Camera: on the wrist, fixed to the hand. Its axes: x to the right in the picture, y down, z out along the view.
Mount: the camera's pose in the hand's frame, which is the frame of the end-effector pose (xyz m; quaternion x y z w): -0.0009 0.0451 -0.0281 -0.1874 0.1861 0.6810 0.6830
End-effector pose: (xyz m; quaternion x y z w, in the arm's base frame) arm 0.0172 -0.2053 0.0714 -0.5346 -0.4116 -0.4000 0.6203
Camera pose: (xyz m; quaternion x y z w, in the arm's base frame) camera 0.0615 -0.2283 0.0530 -0.6872 0.2733 -0.0274 0.6725
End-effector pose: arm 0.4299 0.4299 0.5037 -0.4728 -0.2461 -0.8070 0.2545
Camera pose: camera 0.4414 0.3783 0.4978 -0.3880 0.3525 -0.5119 0.6805
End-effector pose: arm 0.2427 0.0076 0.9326 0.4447 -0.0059 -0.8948 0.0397
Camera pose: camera 0.2686 -0.0366 0.9184 0.4588 -0.1318 -0.5025 0.7209
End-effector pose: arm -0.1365 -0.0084 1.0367 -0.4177 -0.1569 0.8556 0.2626
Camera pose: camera -0.1280 -0.0442 0.9984 0.6005 -0.0658 -0.6560 0.4524
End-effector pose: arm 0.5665 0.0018 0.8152 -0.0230 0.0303 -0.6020 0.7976
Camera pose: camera 0.6074 0.0150 0.7839 -0.0325 0.2976 0.1334 0.9448
